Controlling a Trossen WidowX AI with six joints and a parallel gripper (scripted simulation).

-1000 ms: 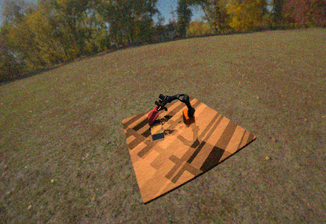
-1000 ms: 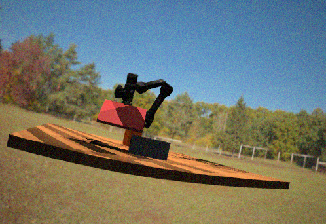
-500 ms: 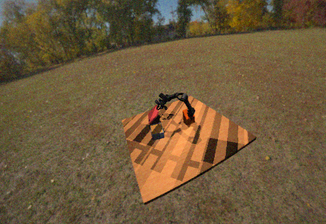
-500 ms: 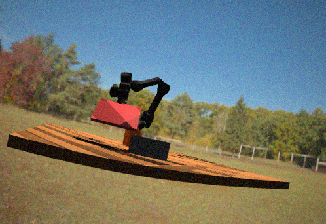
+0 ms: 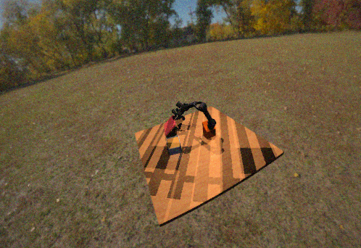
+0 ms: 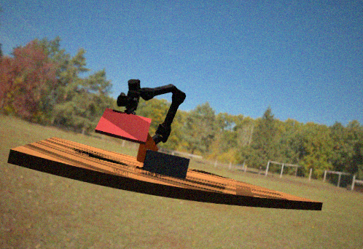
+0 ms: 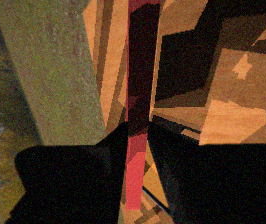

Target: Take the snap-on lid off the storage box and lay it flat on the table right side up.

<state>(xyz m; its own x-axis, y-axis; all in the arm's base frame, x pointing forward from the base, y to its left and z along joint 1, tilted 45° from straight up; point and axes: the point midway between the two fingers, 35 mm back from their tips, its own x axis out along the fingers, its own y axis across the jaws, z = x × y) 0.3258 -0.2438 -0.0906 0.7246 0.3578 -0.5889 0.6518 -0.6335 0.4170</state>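
Right now my gripper tip is 6 cm short of the red lid, 2 cm to the left of it and 5 cm above it. The rest, counted from my gripper tip: blue-grey storage box 11 cm ahead, 21 cm to the left, 19 cm below.
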